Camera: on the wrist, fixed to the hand. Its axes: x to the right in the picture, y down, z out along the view.
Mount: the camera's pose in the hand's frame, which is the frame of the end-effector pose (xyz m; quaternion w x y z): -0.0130 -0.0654 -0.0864 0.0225 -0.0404 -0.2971 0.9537
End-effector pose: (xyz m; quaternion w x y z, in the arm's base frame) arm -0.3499 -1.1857 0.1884 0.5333 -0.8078 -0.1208 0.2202
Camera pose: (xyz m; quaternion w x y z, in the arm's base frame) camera -0.3168 -1.2348 0.2801 0.2665 0.0895 -0.6003 -0.7487
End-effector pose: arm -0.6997 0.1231 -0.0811 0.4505 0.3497 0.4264 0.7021
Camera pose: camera -0.7489 0.1016 -0.1761 0.5187 -0.6049 0.4861 -0.3588
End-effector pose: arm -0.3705 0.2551 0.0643 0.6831 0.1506 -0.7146 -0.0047
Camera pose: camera -0.2721 0.2127 0.0435 0.1864 0.7071 0.3625 -0.5778
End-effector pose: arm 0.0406 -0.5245 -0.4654 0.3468 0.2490 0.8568 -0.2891
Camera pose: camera -0.0311 -0.5161 -0.3835 0.5482 0.7229 -0.3096 0.2849
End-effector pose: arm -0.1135 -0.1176 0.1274 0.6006 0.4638 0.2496 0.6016
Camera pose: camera -0.1575 -0.0977 0.0295 0.4673 -0.4029 0.6395 -0.4586
